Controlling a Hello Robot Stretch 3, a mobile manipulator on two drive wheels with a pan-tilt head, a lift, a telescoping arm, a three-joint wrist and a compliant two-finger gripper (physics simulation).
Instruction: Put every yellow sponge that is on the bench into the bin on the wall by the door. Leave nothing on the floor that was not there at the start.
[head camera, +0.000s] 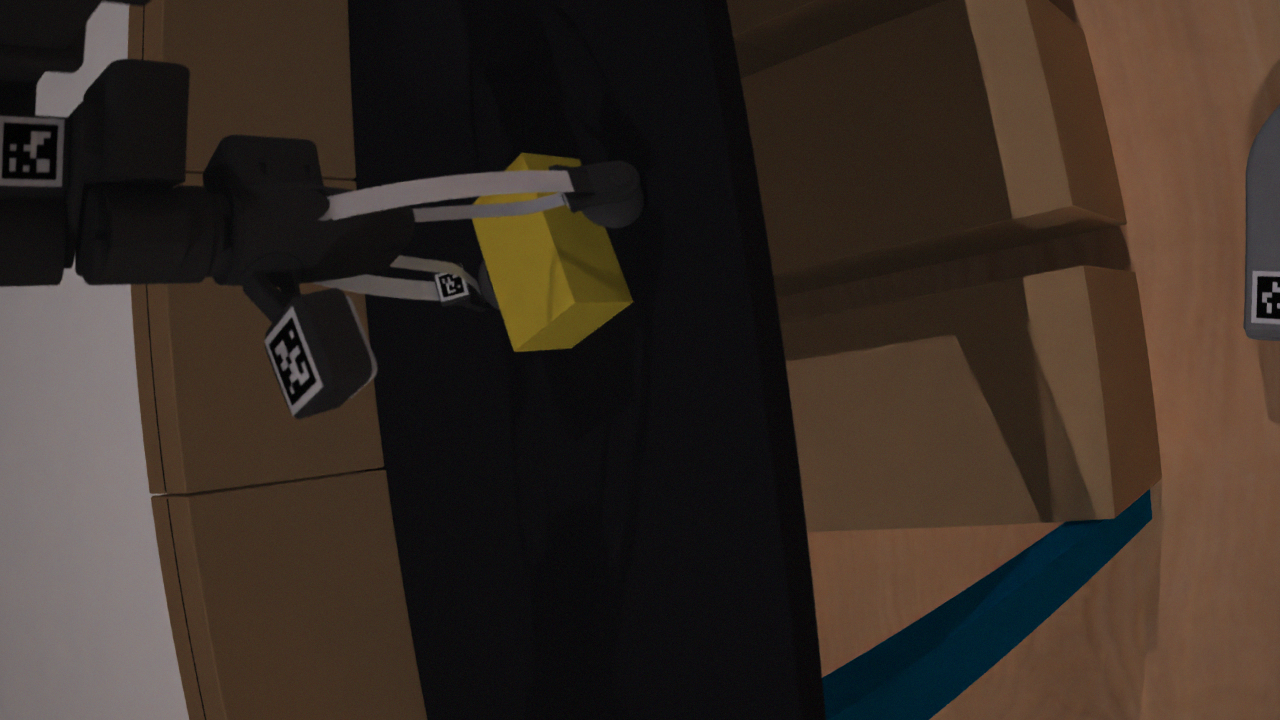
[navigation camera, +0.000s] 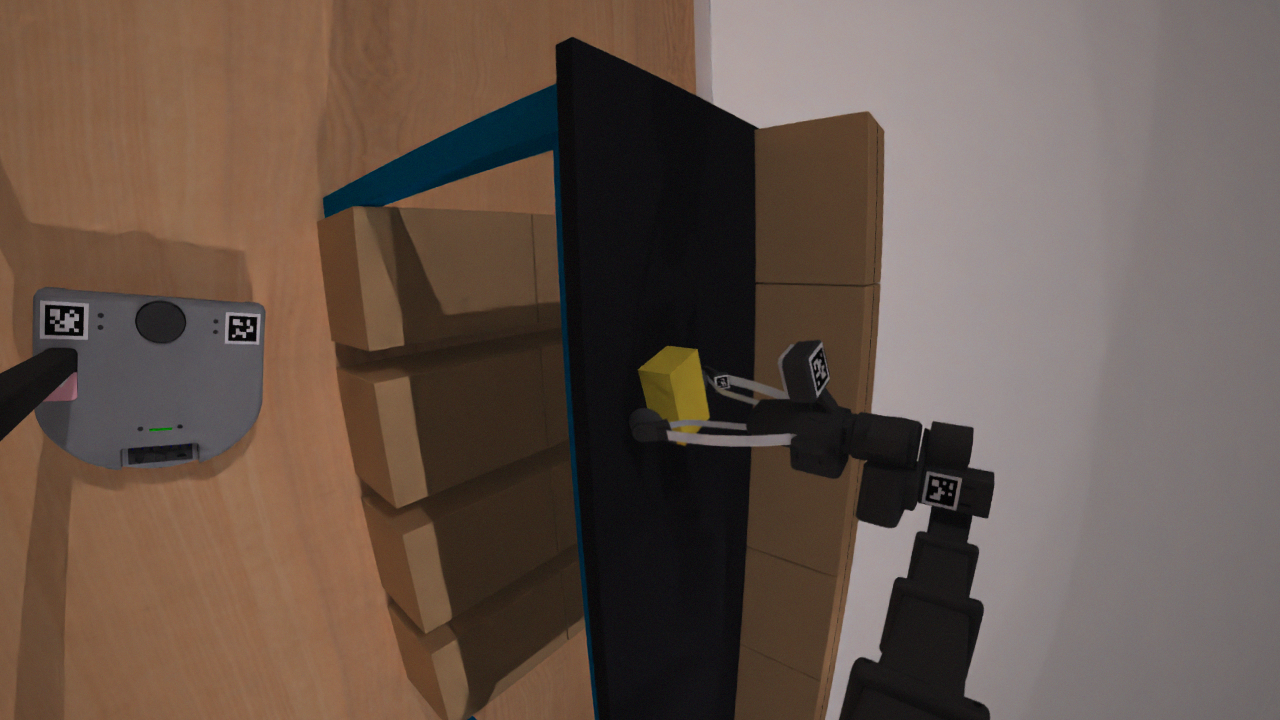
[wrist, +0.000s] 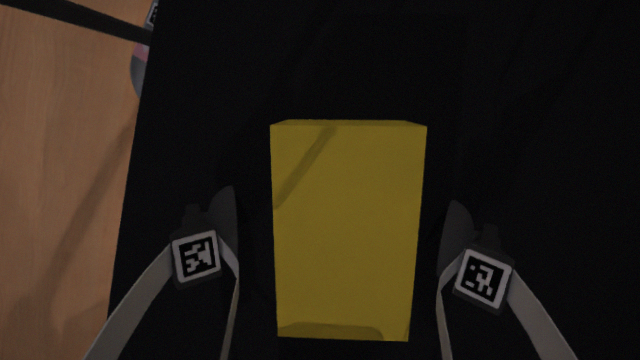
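Note:
A yellow sponge is on the black bench top. My gripper is open around the sponge, one fingertip on each long side. In the wrist view a dark gap shows between each fingertip and the sponge, so neither touches it. In the head view the near finger hides part of the sponge. The bin on the wall and the door do not show in these views.
Brown boxes line the bench's wall side. More brown boxes are below the bench top on the other side, near a blue bar. My grey base is on the wooden floor.

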